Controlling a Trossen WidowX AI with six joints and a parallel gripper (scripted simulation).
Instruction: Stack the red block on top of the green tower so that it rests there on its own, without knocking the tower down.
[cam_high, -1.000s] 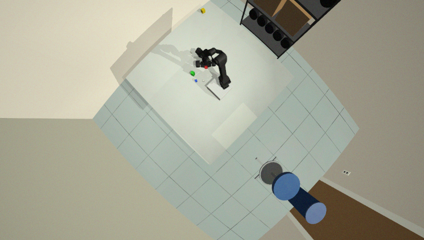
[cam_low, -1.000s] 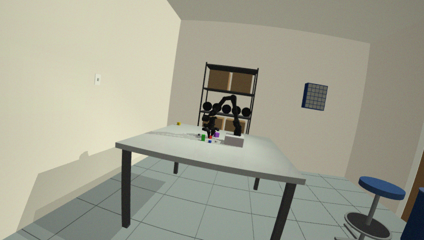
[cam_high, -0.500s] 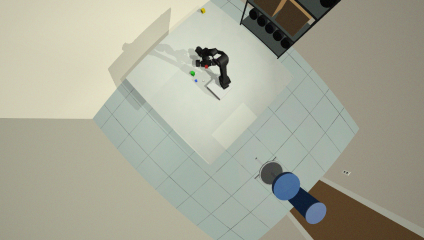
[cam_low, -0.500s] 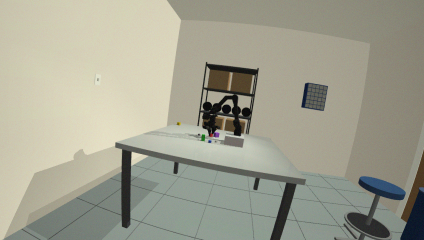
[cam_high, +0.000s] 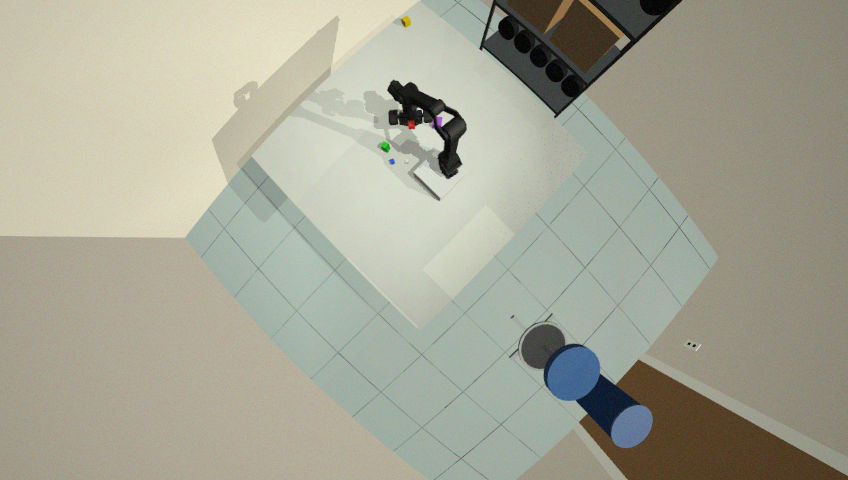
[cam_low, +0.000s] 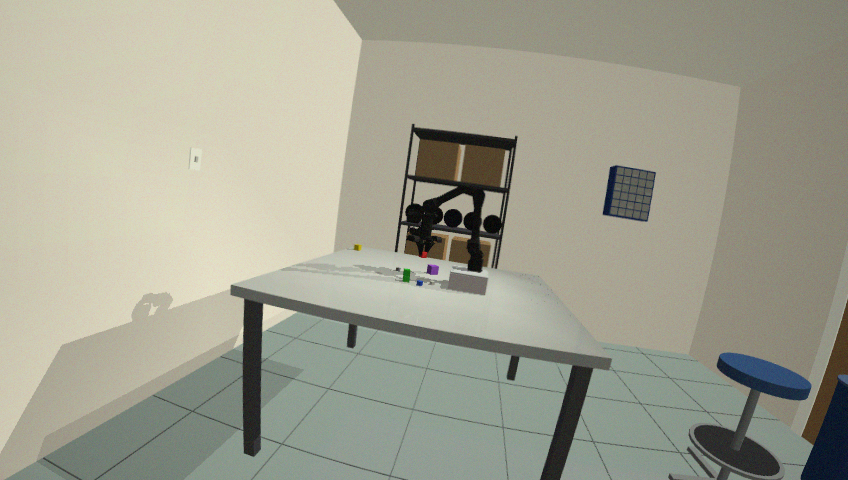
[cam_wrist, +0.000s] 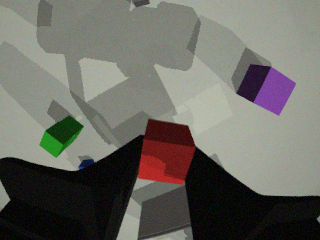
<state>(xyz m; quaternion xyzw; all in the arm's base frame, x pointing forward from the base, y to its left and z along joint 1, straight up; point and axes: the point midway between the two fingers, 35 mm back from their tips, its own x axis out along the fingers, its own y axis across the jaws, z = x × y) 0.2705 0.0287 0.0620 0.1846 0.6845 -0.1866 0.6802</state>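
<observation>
My gripper tip is now 1 cm short of the green block, 15 cm to the right of it and 10 cm above it. Also, from my gripper tip: red block (1 cm above); small blue block (6 cm behind, 16 cm to the left, 10 cm below); purple block (2 cm behind, 13 cm to the right, 9 cm below).
</observation>
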